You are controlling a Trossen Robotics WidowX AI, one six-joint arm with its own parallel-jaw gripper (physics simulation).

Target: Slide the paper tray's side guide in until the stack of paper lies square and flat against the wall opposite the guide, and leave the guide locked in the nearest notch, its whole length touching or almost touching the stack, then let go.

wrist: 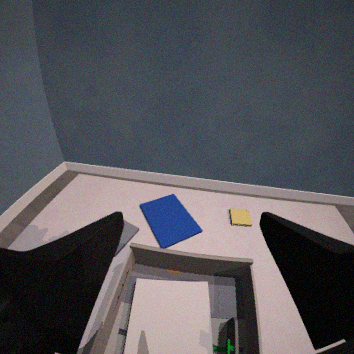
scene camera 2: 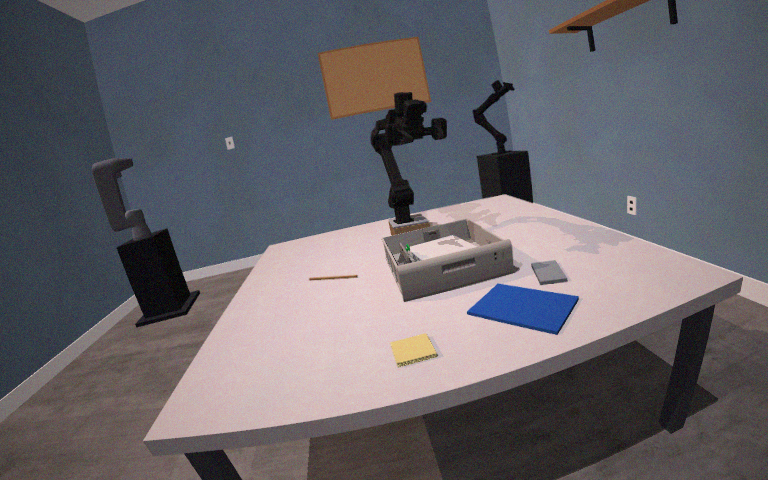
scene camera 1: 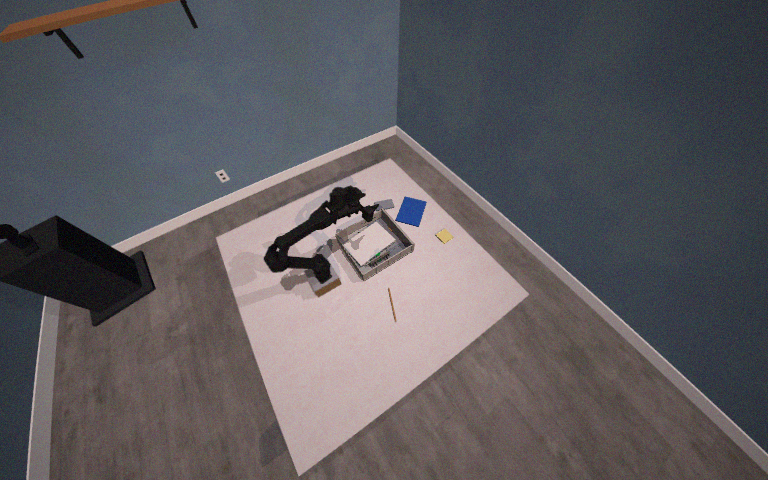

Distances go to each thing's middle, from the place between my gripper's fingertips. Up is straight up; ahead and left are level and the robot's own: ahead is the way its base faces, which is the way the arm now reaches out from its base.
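Blue book [scene camera 2: 544,311]: from my hand, 33 cm ahead, 3 cm to the left, 38 cm below. White paper stack [scene camera 1: 363,247]: my hand 35 cm above it, 4 cm past it, 1 cm to the right of it.
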